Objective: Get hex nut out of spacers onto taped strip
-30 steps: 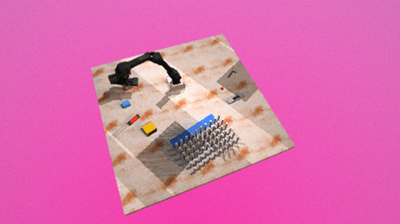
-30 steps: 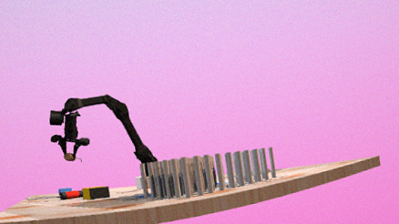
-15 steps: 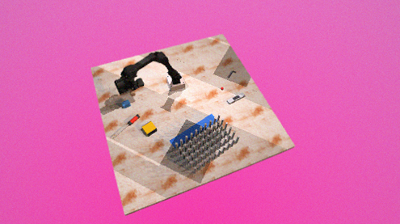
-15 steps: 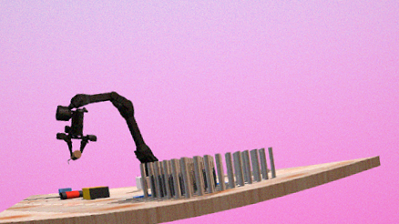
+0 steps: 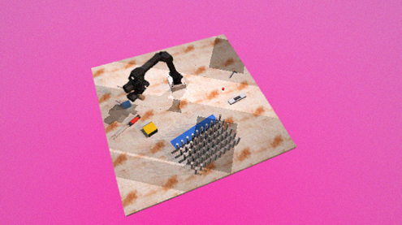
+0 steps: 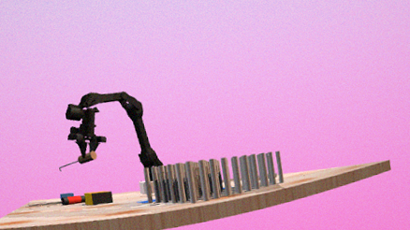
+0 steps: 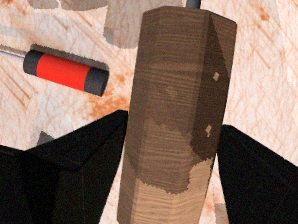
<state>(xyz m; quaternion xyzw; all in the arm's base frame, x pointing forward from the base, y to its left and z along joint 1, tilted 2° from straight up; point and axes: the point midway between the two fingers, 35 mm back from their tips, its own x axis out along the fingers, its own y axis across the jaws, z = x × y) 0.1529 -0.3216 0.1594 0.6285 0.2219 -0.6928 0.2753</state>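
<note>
My gripper tip is 340 mm to the right of the blue taped strip, 300 mm short of it and 180 mm above it. Round my gripper tip: blue block: 160 mm below, 110 mm to the right, 70 mm behind; then yellow block: 200 mm ahead, 160 mm below, 20 mm to the left; then brown-handled tool: 80 mm behind, 70 mm to the right, 20 mm below.
</note>
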